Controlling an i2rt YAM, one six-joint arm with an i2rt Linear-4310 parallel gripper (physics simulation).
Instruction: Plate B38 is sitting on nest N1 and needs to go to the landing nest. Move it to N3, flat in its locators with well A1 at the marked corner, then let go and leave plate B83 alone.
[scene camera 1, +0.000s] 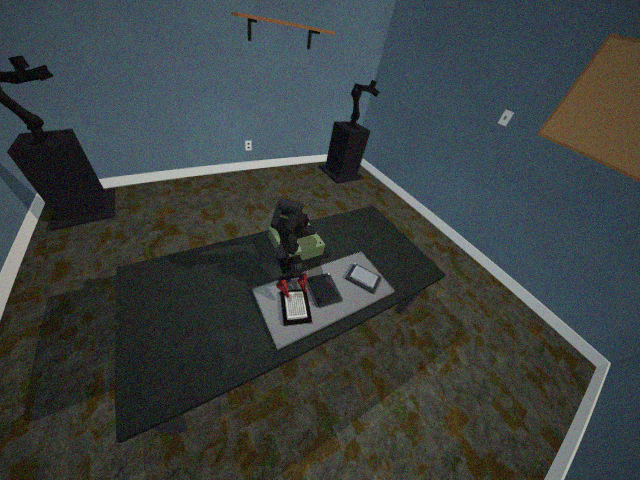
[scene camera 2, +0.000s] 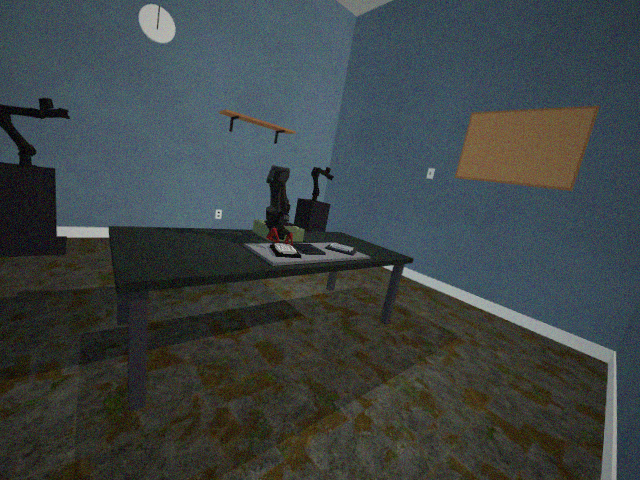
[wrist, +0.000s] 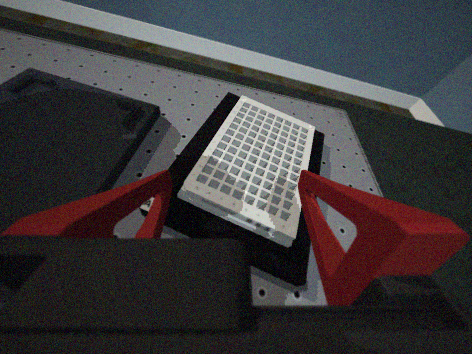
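Through the wrist camera I can see a black nest (wrist: 72, 140), and my own gripper (wrist: 235, 177) is visible there as well.
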